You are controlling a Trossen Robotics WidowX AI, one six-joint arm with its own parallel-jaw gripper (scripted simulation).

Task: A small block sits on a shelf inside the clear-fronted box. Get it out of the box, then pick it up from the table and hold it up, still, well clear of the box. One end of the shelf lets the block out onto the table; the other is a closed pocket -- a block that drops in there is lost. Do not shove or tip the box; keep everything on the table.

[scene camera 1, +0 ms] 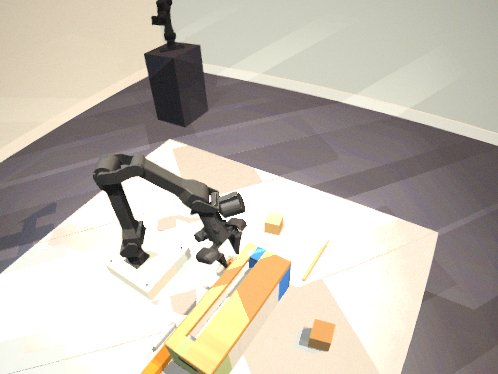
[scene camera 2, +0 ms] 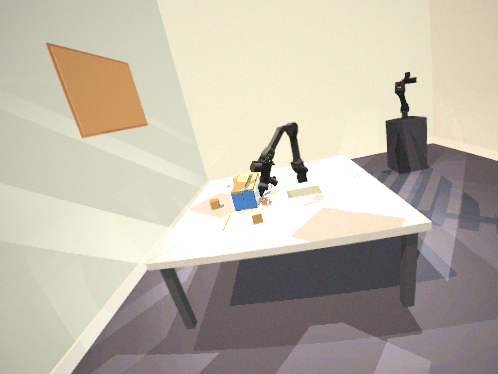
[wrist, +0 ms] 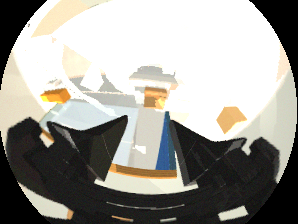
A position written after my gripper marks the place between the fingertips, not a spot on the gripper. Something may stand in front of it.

Note:
I see my gripper point(scene camera 1: 232, 260).
My gripper is seen too in the wrist view point(wrist: 148, 120).

